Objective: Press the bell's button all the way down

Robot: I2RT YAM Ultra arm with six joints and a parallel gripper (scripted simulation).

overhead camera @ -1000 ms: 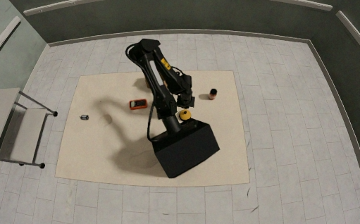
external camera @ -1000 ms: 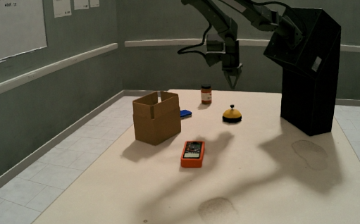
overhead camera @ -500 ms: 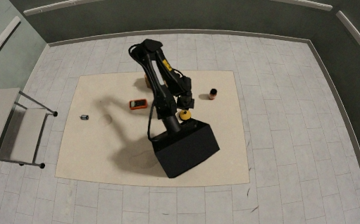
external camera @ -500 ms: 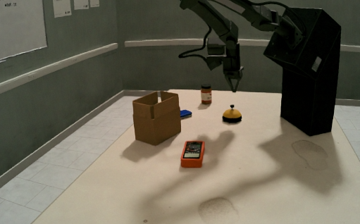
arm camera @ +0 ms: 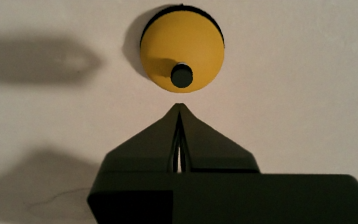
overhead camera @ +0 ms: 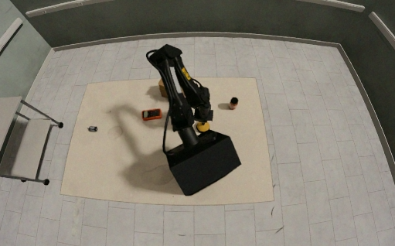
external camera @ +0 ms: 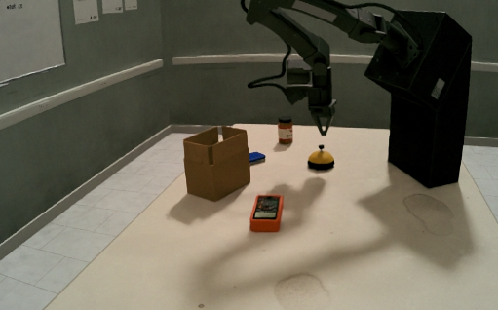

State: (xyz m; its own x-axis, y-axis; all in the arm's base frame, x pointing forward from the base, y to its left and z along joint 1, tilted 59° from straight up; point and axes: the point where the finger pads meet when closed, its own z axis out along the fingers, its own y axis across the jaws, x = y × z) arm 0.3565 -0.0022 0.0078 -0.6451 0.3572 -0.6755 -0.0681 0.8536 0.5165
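The bell button is 5 cm below my hand and 1 cm ahead of it. Round my hand: jar 20 cm ahead, 17 cm to the right, 6 cm below; then blue object 23 cm ahead, 9 cm below, 5 cm to the left; then bell 7 cm below, 1 cm ahead.
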